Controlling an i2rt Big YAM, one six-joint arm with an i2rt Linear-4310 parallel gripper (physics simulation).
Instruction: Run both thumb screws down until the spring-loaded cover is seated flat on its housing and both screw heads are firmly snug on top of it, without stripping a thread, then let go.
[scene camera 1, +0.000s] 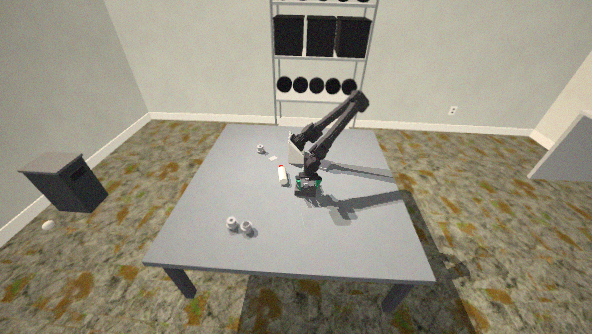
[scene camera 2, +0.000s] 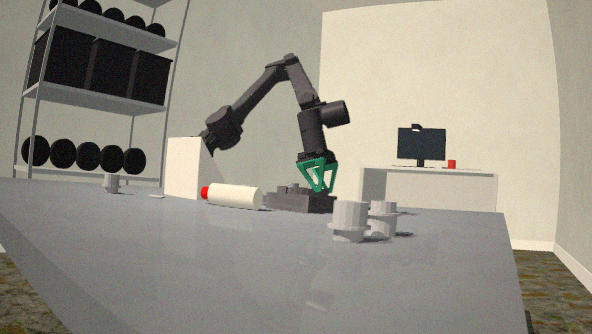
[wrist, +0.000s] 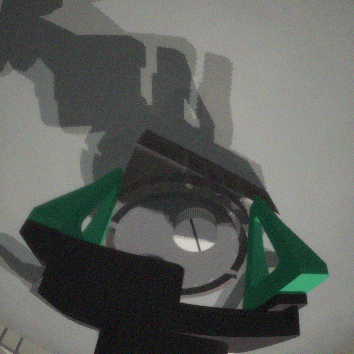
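Pixels of known places: gripper, between the fingertips: (scene camera 1: 308, 189) (scene camera 2: 324, 193) (wrist: 188, 188); arm's base, origin of its link: (scene camera 1: 296, 143) (scene camera 2: 193, 157).
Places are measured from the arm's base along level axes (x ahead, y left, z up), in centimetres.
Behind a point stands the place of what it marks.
Note:
The dark grey housing (scene camera 1: 305, 191) {x 37.9, y 12.4, z -7.4 cm} (scene camera 2: 289, 202) {x 32.8, y 5.6, z -9.6 cm} with its cover (scene camera 2: 298, 190) {x 34.6, y 6.4, z -6.7 cm} (wrist: 197, 165) {x 37.7, y 13.6, z -9.0 cm} sits mid-table. My gripper (scene camera 1: 307, 181) {x 36.6, y 13.7, z -7.0 cm} (scene camera 2: 319, 187) {x 36.6, y 13.7, z -7.0 cm} (wrist: 188, 188) {x 36.6, y 13.7, z -7.0 cm} points straight down over its near end. The green fingers are wide open on either side of one thumb screw (wrist: 195, 230) {x 35.1, y 12.2, z -5.0 cm}, apart from it. That screw has a knurled head with a slot line and sits in a round grey seat. The other thumb screw (scene camera 2: 293, 184) {x 29.4, y 10.6, z -5.4 cm} stands up from the far end of the cover. In the scene views my fingers hide the near screw. I cannot tell how flat the cover sits.
A white cylinder with a red cap (scene camera 1: 282, 174) {x 26.9, y -3.8, z -6.6 cm} (scene camera 2: 234, 195) {x 26.9, y -6.2, z -8.8 cm} lies just left of the housing. A white block (scene camera 1: 295, 154) {x 8.2, y 0.8, z -3.8 cm} (scene camera 2: 183, 166) {x 2.3, y -5.0, z -3.0 cm} stands behind it at the arm's base. Two grey spools (scene camera 1: 232, 223) {x 67.5, y -19.5, z -6.9 cm} (scene camera 2: 350, 220) {x 67.1, y -22.8, z -8.9 cm} stand near the front, another spool (scene camera 1: 260, 148) {x 1.0, y -26.4, z -7.5 cm} (scene camera 2: 111, 182) {x 1.3, y -27.9, z -8.9 cm} and a small card (scene camera 1: 273, 158) {x 5.9, y -15.5, z -11.3 cm} lie at the back.

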